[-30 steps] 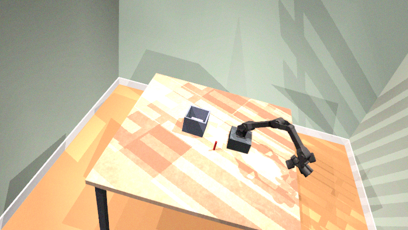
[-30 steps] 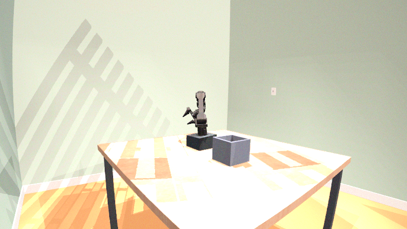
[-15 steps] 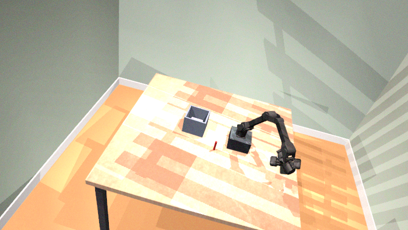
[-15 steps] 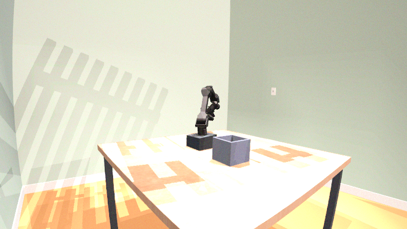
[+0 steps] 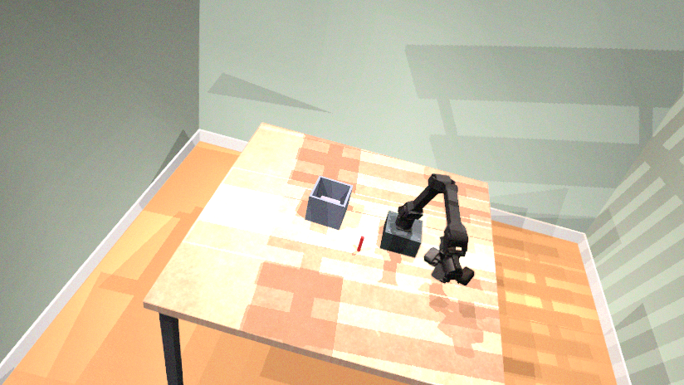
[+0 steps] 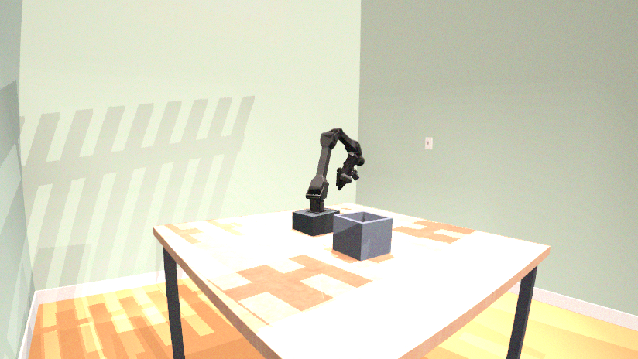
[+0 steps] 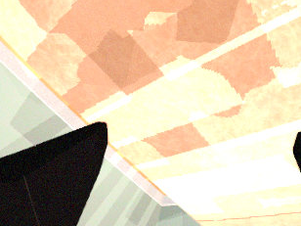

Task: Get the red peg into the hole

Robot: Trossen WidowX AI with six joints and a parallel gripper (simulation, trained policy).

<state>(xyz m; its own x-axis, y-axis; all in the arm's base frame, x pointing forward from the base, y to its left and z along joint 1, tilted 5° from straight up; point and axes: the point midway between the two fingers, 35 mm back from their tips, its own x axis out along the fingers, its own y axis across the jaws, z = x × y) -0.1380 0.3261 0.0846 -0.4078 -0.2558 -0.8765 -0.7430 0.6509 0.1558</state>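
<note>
The red peg is 33 cm ahead of my gripper tip, 21 cm to the right of it and 12 cm below it. The rest, counted from my gripper tip: plate: 49 cm ahead, 40 cm to the right, 11 cm below.
</note>
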